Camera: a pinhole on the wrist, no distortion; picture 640 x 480 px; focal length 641.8 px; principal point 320.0 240.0 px. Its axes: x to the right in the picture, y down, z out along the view. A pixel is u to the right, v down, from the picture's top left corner.
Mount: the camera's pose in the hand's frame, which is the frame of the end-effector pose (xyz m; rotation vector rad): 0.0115 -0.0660 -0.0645 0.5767 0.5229 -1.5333
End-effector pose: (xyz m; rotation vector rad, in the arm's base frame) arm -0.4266 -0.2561 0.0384 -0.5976 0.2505 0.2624
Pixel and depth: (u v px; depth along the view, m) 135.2 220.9 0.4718
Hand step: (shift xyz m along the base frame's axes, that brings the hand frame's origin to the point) 0.1238 0.0089 0.4497
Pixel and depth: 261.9 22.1 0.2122
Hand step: 0.0100 -0.0955 0.2037
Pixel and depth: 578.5 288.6 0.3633
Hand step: 0.1673 -0.2552 0.3032
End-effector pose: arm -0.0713 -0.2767 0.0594 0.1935 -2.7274 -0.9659
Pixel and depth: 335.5 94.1 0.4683
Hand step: 0.0506 -0.0925 -0.4698
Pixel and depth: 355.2 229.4 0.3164
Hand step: -0.0250 -0.1168 -0.3053
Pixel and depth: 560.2 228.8 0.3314
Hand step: -0.0025 -0.2210 -0.3206
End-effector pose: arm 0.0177 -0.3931 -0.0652 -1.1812 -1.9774 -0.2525
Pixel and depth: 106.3 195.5 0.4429
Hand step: -0.3798 0.0438 -0.2166
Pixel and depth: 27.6 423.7 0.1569
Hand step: -0.1595 0.0255 -0.0059
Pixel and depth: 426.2 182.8 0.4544
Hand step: -0.4480 -0.1335 -0.0995
